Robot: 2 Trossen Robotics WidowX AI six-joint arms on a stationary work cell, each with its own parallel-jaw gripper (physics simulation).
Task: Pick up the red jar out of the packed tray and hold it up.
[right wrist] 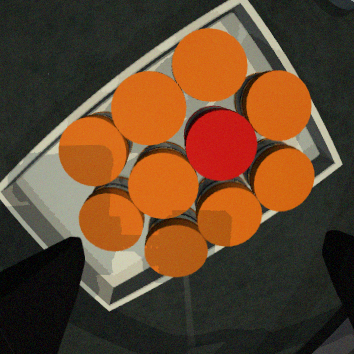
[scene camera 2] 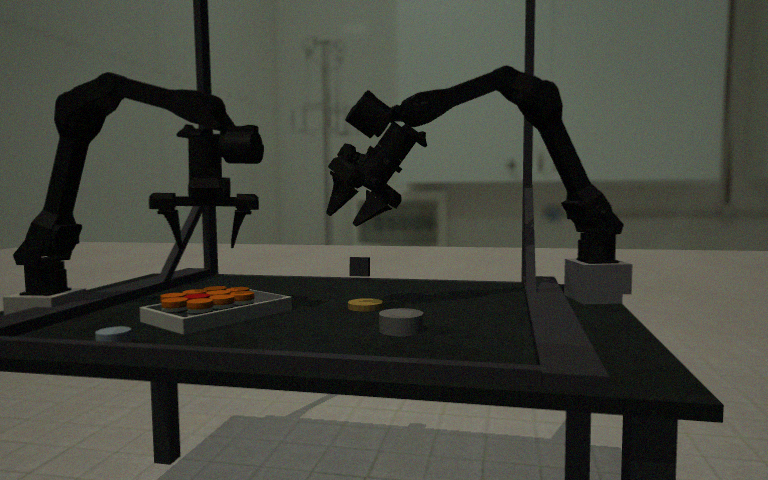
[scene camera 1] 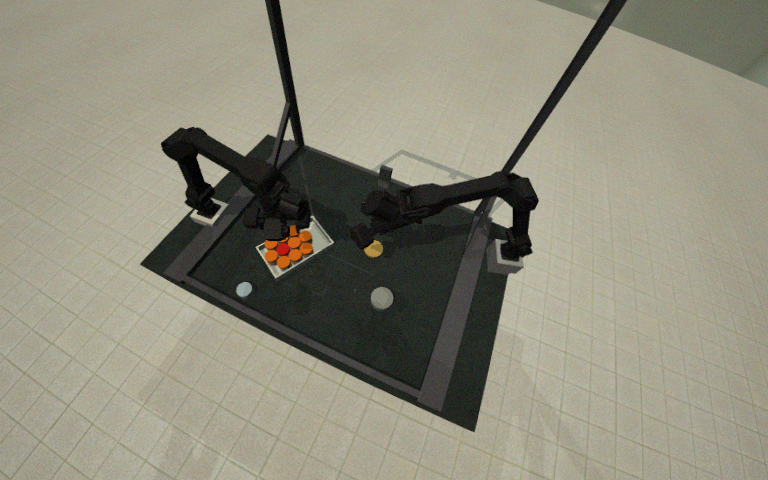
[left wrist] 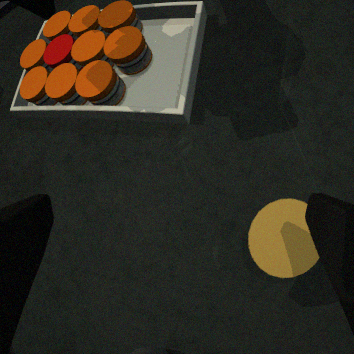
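Where they show: left gripper, fingertip midpoint: (scene camera 2: 341, 220) (left wrist: 181, 207); right gripper, fingertip midpoint: (right wrist: 208, 249) (scene camera 2: 206, 248) (left wrist: 31, 0); left arm's base, link origin: (scene camera 2: 597, 261) (scene camera 1: 509, 252); right arm's base, link origin: (scene camera 2: 46, 292) (scene camera 1: 209, 210).
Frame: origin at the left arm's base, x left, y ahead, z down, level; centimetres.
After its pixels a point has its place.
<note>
The red jar (scene camera 1: 283, 249) {x 11.6, y 79.7, z 3.5 cm} (scene camera 2: 197, 296) {x 12.0, y 79.8, z 3.5 cm} (left wrist: 58, 50) {x 11.4, y 79.5, z 3.5 cm} (right wrist: 221, 145) {x 11.5, y 80.0, z 3.5 cm} stands among several orange-lidded jars (scene camera 1: 294, 255) {x 13.2, y 75.4, z 3.5 cm} (scene camera 2: 195, 304) {x 18.3, y 78.5, z 3.7 cm} (left wrist: 61, 81) {x 12.8, y 74.9, z 3.5 cm} (right wrist: 163, 183) {x 8.5, y 77.0, z 3.5 cm} in the white tray (scene camera 1: 321, 239) {x 3.1, y 68.9, z 7.7 cm} (scene camera 2: 237, 318) {x 14.0, y 72.4, z 7.3 cm} (left wrist: 165, 75) {x 3.4, y 69.8, z 7.7 cm} (right wrist: 52, 182) {x 5.4, y 68.2, z 7.7 cm}. Its lid shows; its sides are mostly hidden. My right gripper (scene camera 2: 206, 247) {x 9.5, y 78.5, z -5.0 cm} (right wrist: 208, 249) {x 9.5, y 78.5, z -5.0 cm} is open and empty, pointing down above the tray. In the right wrist view the red lid is above the line between the fingertips. My left gripper (scene camera 2: 342, 220) {x 7.4, y 53.5, z -9.8 cm} (left wrist: 181, 207) {x 7.4, y 53.5, z -9.8 cm} is open and empty, high above the table, to the right of the tray in scene camera 2.
A yellow disc (scene camera 1: 373, 249) {x 4.1, y 49.1, z 6.9 cm} (scene camera 2: 365, 305) {x 6.7, y 49.2, z 7.0 cm} (left wrist: 275, 237) {x 4.4, y 49.8, z 6.9 cm} lies right of the tray in scene camera 1. A grey cylinder (scene camera 1: 381, 298) {x 22.6, y 43.8, z 5.1 cm} (scene camera 2: 400, 322) {x 26.0, y 44.0, z 5.8 cm} stands nearer the front edge. A pale blue disc (scene camera 1: 244, 289) {x 27.1, y 88.4, z 5.7 cm} (scene camera 2: 113, 333) {x 28.9, y 87.9, z 5.7 cm} lies at the front left. Dark frame posts (scene camera 2: 203, 56) {x -42.2, y 90.4, z -51.2 cm} (scene camera 2: 528, 141) {x -18.9, y 9.1, z -26.6 cm} rise behind.
</note>
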